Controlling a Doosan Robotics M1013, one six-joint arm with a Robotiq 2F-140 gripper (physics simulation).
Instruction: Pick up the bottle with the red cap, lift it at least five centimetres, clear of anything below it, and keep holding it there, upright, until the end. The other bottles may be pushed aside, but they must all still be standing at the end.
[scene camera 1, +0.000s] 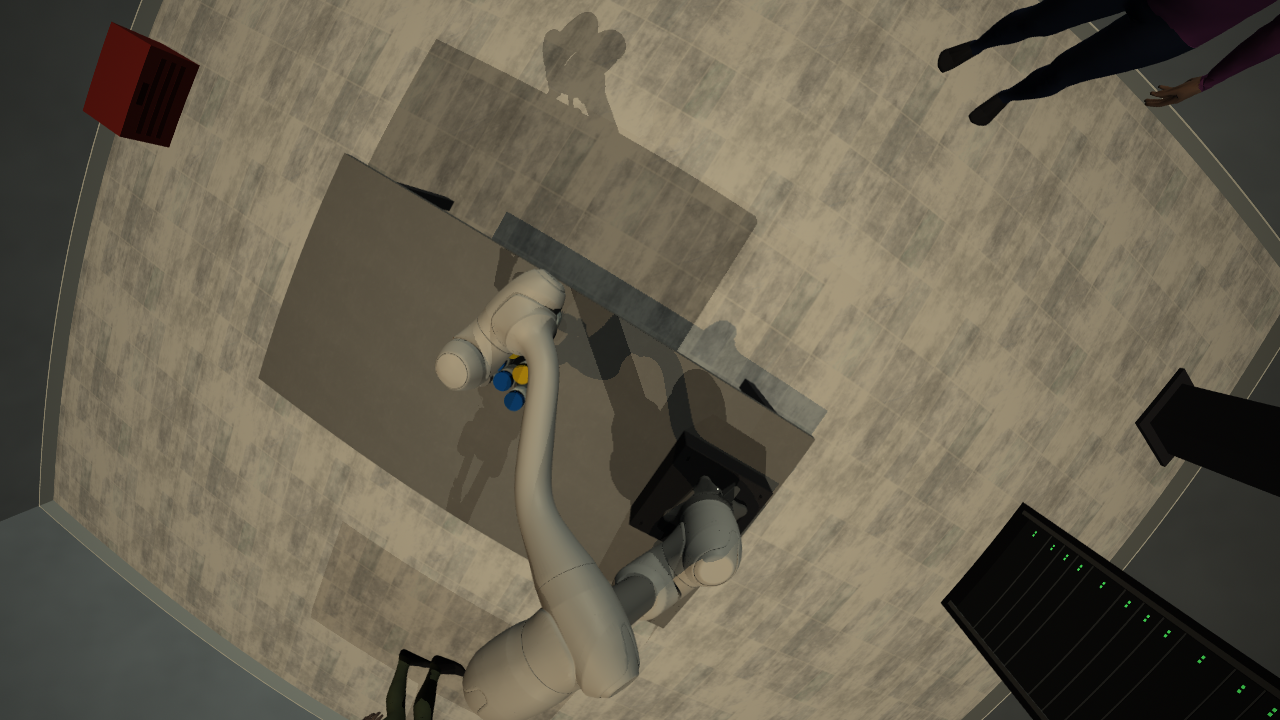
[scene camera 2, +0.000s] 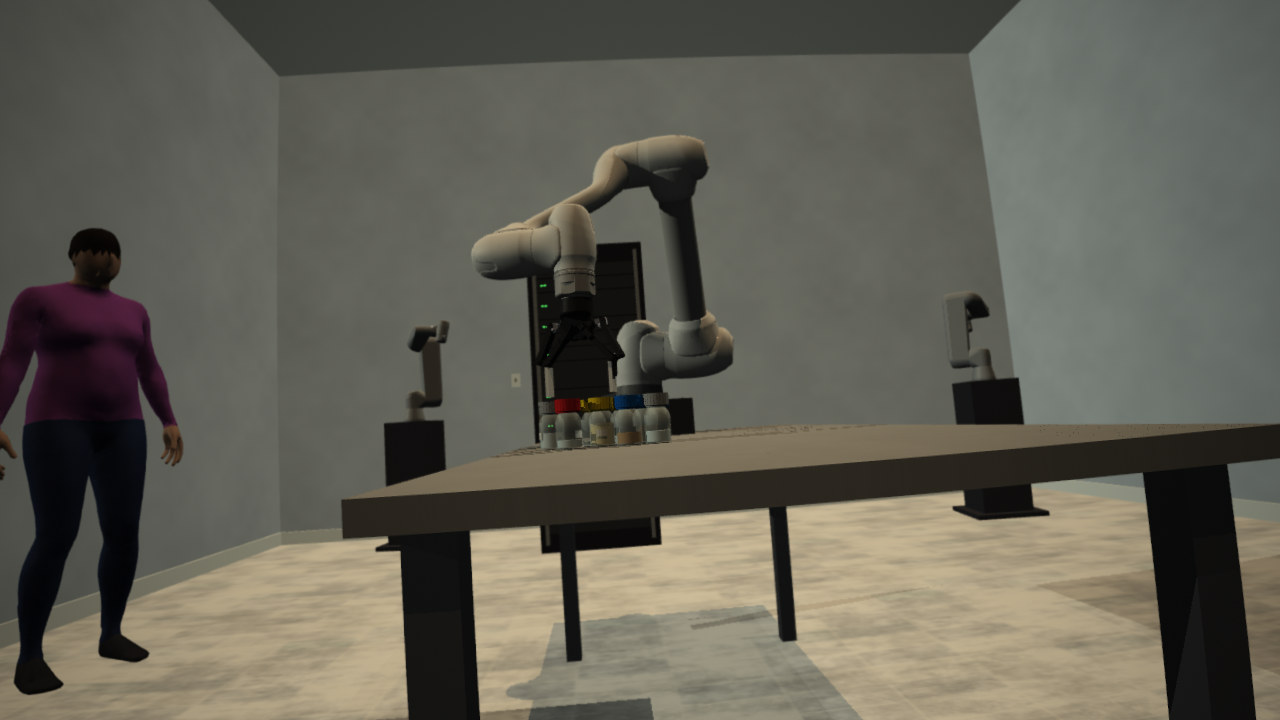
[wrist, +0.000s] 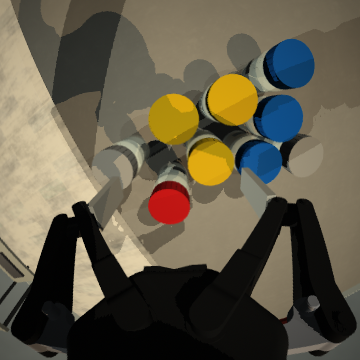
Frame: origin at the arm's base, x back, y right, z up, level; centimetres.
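Seen in the pictures: gripper, fingertip midpoint: (scene camera 2: 581, 394) (wrist: 179, 182); arm's base, link origin: (scene camera 1: 705, 512).
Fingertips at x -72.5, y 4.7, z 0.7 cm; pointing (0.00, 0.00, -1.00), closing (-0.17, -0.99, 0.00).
Note:
Offsets run from my fingertips to a thing's top centre. Level surfaces: height alone.
The bottle with the red cap @[dx -3.4, dy +2.4, dz -0.9 cm] (scene camera 2: 568, 419) (wrist: 169, 204) stands upright on the table, at the near edge of a cluster in the wrist view. It does not show in scene camera 1. My gripper (scene camera 2: 581, 385) (wrist: 179, 182) is open and empty, pointing down, with its fingertips near cap height or a little above. In the wrist view the red cap lies between the two fingers, nearer the left one. A grey-capped bottle @[dx +3.2, dy +7.8, dz -0.9 cm] (wrist: 114, 167) is beyond the left fingertip. A yellow-capped bottle @[dx +1.0, dy -3.9, dz -0.9 cm] (wrist: 210, 162) stands beside the red one; a blue-capped bottle @[dx -0.5, dy -10.0, dz -0.9 cm] (wrist: 260, 161) is partly behind the right fingertip.
Two more yellow-capped bottles @[dx +6.9, dy -1.0, dz -0.9 cm] (wrist: 173, 119) @[dx +7.4, dy -7.7, dz -0.9 cm] (wrist: 232, 99), two more blue-capped bottles @[dx +4.4, dy -13.1, dz -0.9 cm] (wrist: 278, 118) @[dx +10.2, dy -15.5, dz -0.9 cm] (wrist: 292, 63) and another grey-capped bottle @[dx -1.0, dy -16.2, dz -0.9 cm] (wrist: 305, 156) stand upright close by. The table @[dz -11.4 cm] (scene camera 1: 340, 268) (scene camera 2: 805, 458) has an edge left of the cluster in the wrist view.

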